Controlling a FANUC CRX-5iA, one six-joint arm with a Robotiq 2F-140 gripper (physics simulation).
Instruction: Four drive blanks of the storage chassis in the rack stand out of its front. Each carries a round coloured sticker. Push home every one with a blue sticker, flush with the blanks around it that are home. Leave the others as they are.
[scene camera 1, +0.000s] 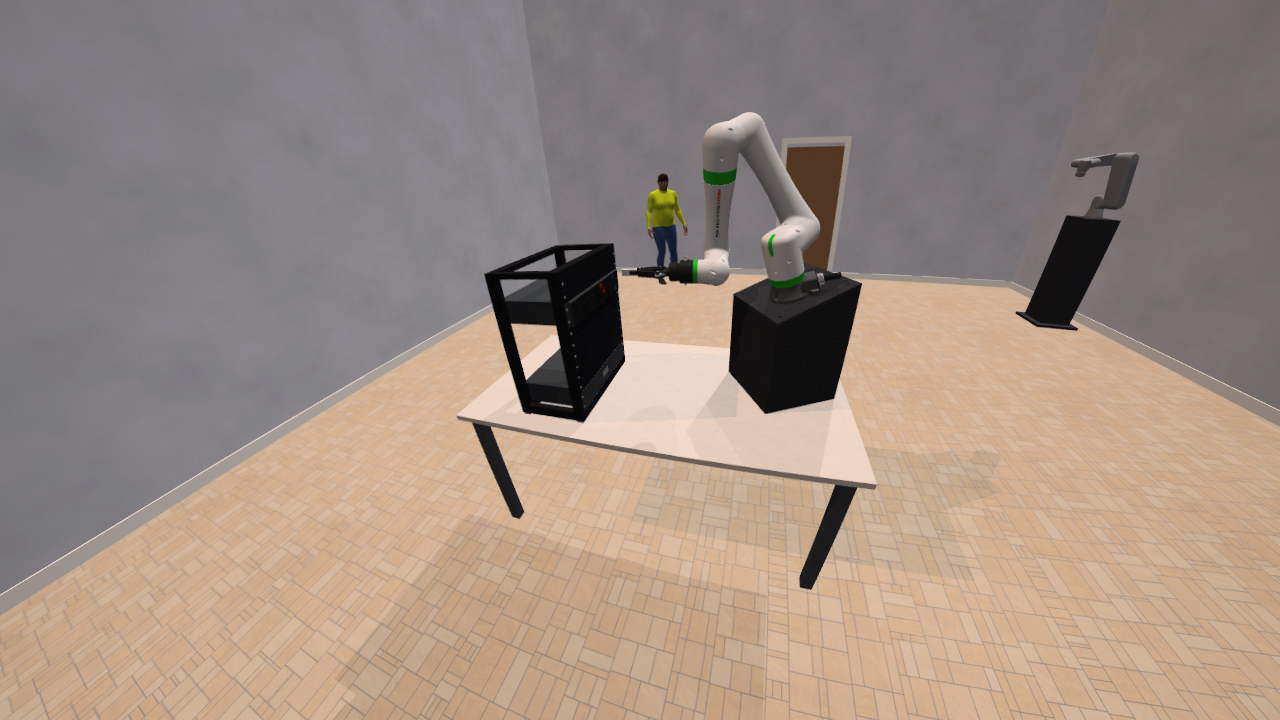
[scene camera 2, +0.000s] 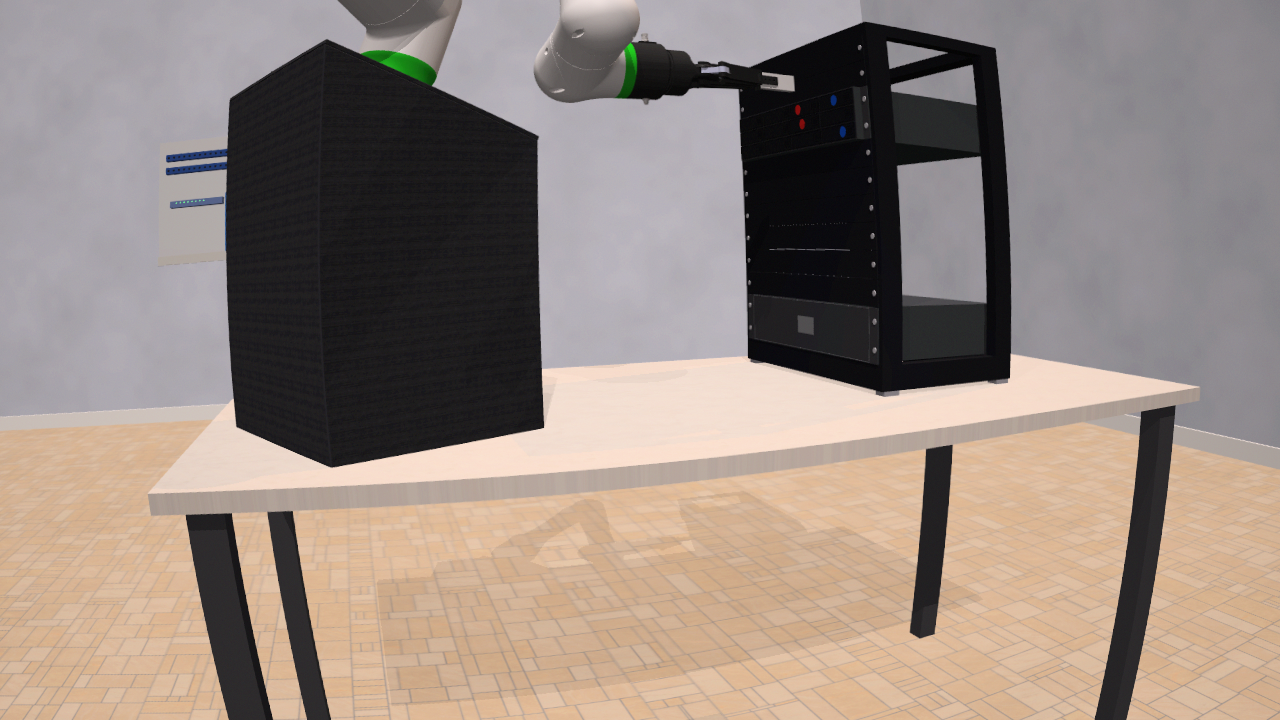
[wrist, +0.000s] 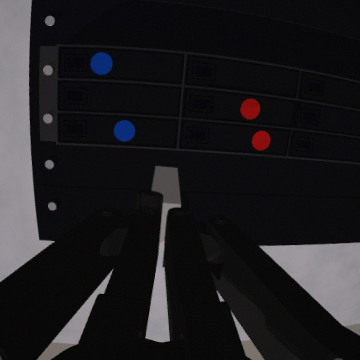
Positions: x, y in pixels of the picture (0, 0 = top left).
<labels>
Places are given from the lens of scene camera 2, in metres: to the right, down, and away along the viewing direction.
gripper (scene camera 2: 791, 84): 0.25, -0.45, 1.39
black rack (scene camera 2: 828, 152): 0.32, -0.35, 1.44
</labels>
